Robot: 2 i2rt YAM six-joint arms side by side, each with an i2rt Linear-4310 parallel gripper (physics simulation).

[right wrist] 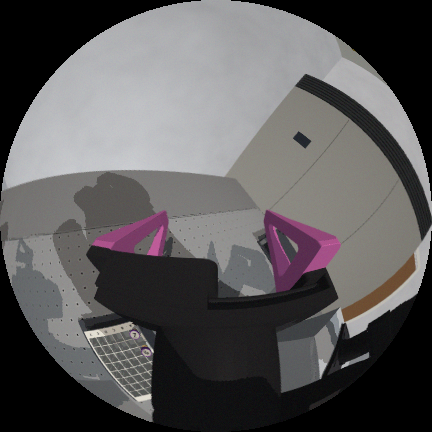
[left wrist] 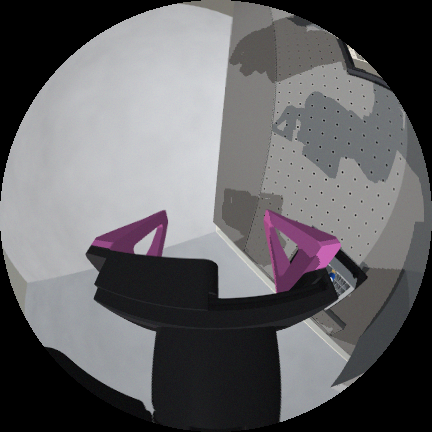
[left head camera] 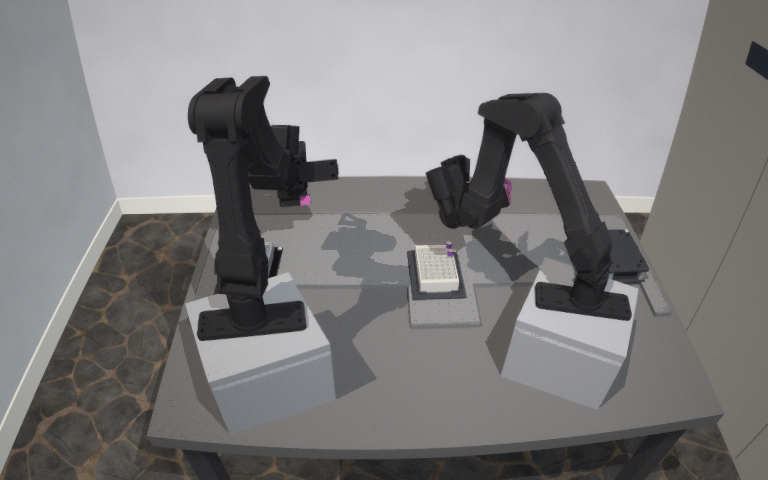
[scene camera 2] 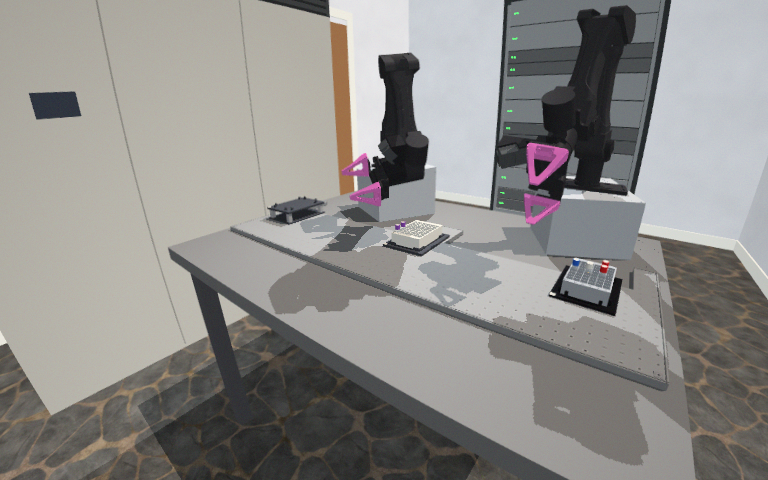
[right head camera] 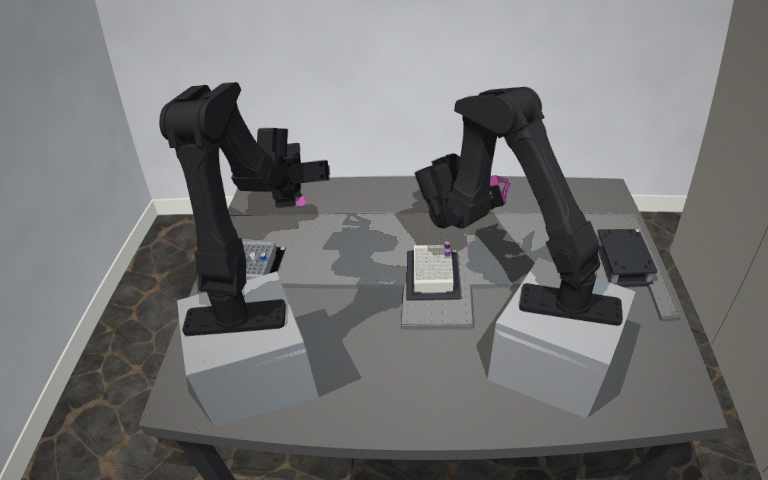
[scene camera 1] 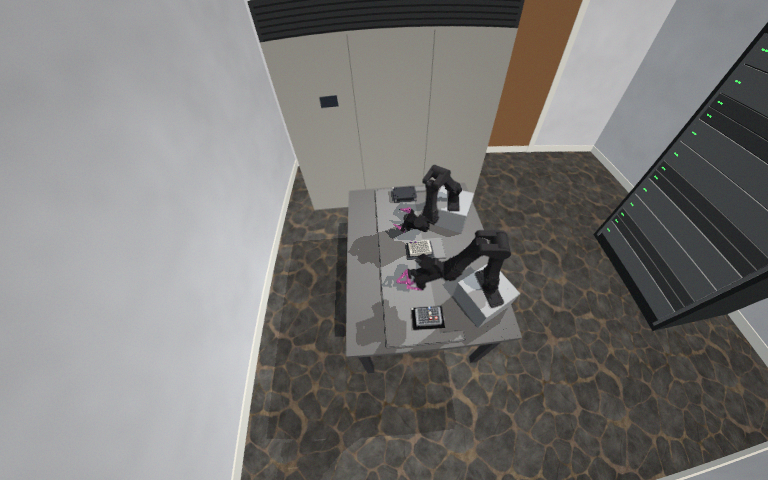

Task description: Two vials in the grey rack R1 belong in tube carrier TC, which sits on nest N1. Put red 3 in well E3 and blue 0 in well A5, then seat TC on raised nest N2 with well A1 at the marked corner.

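Places are measured from the left arm's base along level axes (x ahead, y left, z up), in centimetres.
Where they show: left gripper, fingertip midpoint: (left wrist: 215,214) (scene camera 2: 531,205) (scene camera 1: 401,284); right gripper, fingertip midpoint: (right wrist: 215,215) (scene camera 2: 345,184) (right head camera: 492,184) (scene camera 1: 396,216); left arm's base, link origin: (left head camera: 251,322) (scene camera 2: 585,187) (right head camera: 234,319) (scene camera 1: 489,288); right arm's base, link origin: (right wrist: 337,353) (left head camera: 583,303) (right head camera: 571,306) (scene camera 1: 453,200).
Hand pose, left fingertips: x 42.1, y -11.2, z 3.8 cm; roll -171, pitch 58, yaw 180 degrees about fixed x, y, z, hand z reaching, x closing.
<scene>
Things, the pixels of their top centre, and the offset from my left fingertips. Level surfaces: height alone.
- cream carrier TC, top centre: (right wrist: 133,366) (right head camera: 433,263) (left head camera: 436,262) (scene camera 2: 417,228) (scene camera 1: 419,246) dx -19.1, dy -29.3, dz -15.0 cm
- dark nest N1, top centre: (right head camera: 433,271) (left head camera: 435,270) (scene camera 2: 417,237) (scene camera 1: 419,249) dx -19.1, dy -29.3, dz -17.4 cm
- Grey rack R1, top centre: (left wrist: 319,281) (scene camera 2: 591,273) (right head camera: 252,258) (scene camera 1: 428,315) dx -10.8, dy +12.9, dz -15.2 cm
- blue vial, top centre: (scene camera 2: 576,259) (right head camera: 262,254) dx -12.1, dy +9.8, dz -13.4 cm
- Raised nest N2, top centre: (right head camera: 628,246) (left head camera: 620,246) (right wrist: 288,248) (scene camera 2: 295,201) (scene camera 1: 404,191) dx -23.1, dy -77.7, dz -13.4 cm
- perforated board, surface height: dz -18.7 cm
- table, surface height: dz -20.0 cm
The cream carrier TC (left head camera: 436,277) (right head camera: 433,277) (scene camera 2: 412,238) (right wrist: 120,357) sits on dark nest N1 (right head camera: 410,289) (scene camera 2: 421,250), with two purple-capped vials (left head camera: 449,245) (right wrist: 134,334) at one corner. Grey rack R1 (scene camera 2: 584,292) (scene camera 1: 423,323) holds a blue vial (scene camera 2: 576,262) (right head camera: 263,256), a pale one (scene camera 2: 590,266) and red ones (scene camera 2: 604,264); their numbers are unreadable. Raised nest N2 (right head camera: 626,251) (scene camera 2: 297,203) is empty. My left gripper (left wrist: 215,214) (scene camera 2: 530,203) is open and empty, in the air between R1 and TC. My right gripper (right wrist: 215,215) (scene camera 2: 346,184) is open and empty, above the board between TC and N2.
A perforated board (left head camera: 300,271) (scene camera 2: 509,305) runs along the table (left head camera: 396,407) under the racks and nests. White pedestals (left head camera: 277,384) (left head camera: 566,362) carry the arms. The left arm partly hides R1 in both head views. A wall stands behind the table.
</scene>
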